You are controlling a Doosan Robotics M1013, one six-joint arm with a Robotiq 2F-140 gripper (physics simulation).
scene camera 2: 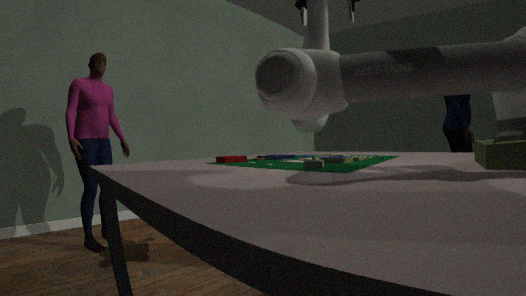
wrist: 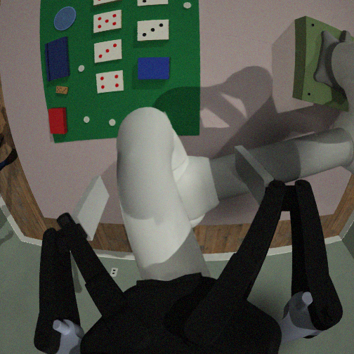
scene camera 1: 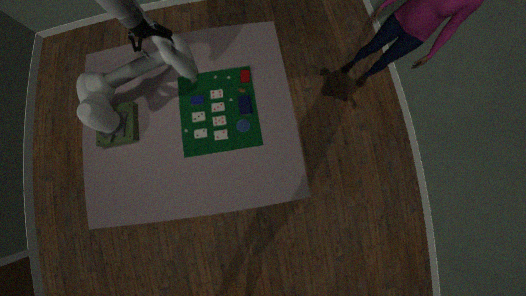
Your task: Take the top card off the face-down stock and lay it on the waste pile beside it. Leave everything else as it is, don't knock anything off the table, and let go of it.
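Places are measured from the arm's base along level axes (x ahead, y left, z up), in centimetres.
Pixels of known places: gripper, fingertip midpoint: (scene camera 2: 327, 23) (scene camera 1: 161, 51); arm's base at its link origin: (scene camera 1: 114, 124).
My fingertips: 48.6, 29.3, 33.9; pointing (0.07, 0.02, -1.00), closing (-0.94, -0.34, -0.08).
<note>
Ahead of a thing's pixels: the offset from my fingertips to its top centre, as dx, dy, dz. Level surfaces: height alone.
The face-down stock {+8.1, -11.1, -39.3} (scene camera 1: 197, 100) (wrist: 153, 68) is a blue-backed block on the green mat {dz -41.1} (scene camera 1: 192, 147) (wrist: 182, 100). Beside it in the same row lies a face-up card with three black pips {+10.0, -23.0, -39.9} (scene camera 1: 198, 116) (wrist: 153, 30), apart from the stock. More face-up cards lie around; the frames do not label which is the waste pile. My gripper (scene camera 1: 150, 38) (scene camera 2: 328, 15) (wrist: 167, 172) is open and empty, high above the table and off to the side of the mat. In the wrist view the arm's own links fill the space beyond the fingers.
The mat also holds a red box {+41.3, +7.6, -39.1} (scene camera 1: 245, 76) (scene camera 2: 231, 159) (wrist: 57, 120), a dark blue box {+42.0, -14.5, -39.9} (scene camera 1: 245, 104) (wrist: 57, 59), a blue disc {+40.8, -29.2, -40.7} (scene camera 1: 243, 125) (wrist: 65, 18) and a pale block {+4.1, +4.8, -38.3} (scene camera 2: 314, 163). A green base block (scene camera 1: 131, 125) (wrist: 301, 60) stands under the arm. A person (scene camera 1: 425, 22) (scene camera 2: 92, 110) stands beyond the table.
</note>
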